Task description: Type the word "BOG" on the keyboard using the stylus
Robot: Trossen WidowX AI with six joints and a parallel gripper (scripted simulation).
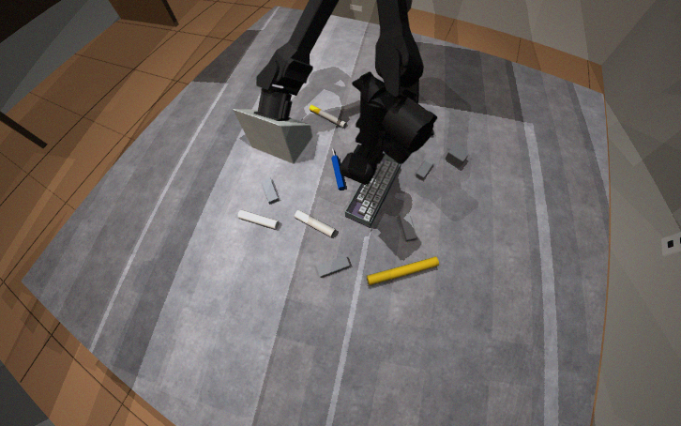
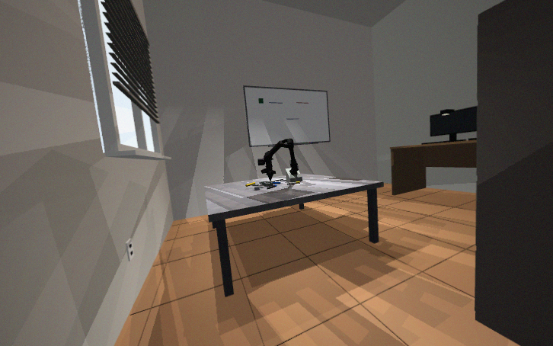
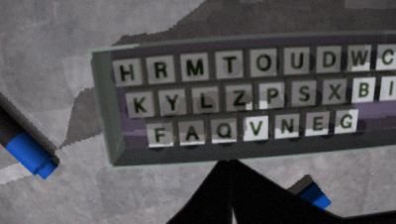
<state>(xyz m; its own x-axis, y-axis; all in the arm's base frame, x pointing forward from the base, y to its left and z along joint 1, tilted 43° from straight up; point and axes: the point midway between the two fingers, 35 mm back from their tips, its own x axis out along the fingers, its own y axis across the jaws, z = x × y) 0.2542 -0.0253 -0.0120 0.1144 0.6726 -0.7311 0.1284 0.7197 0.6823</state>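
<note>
The blue stylus is 90 mm behind my gripper tip, 10 mm to the left of it and 30 mm below it. Also, from my gripper tip: yellow cylinder (130 mm ahead, 200 mm to the right, 30 mm below); then white-and-yellow cylinder (180 mm behind, 150 mm to the left, 30 mm below); then blue-and-black marker (40 mm ahead, 130 mm to the left, 30 mm below).
</note>
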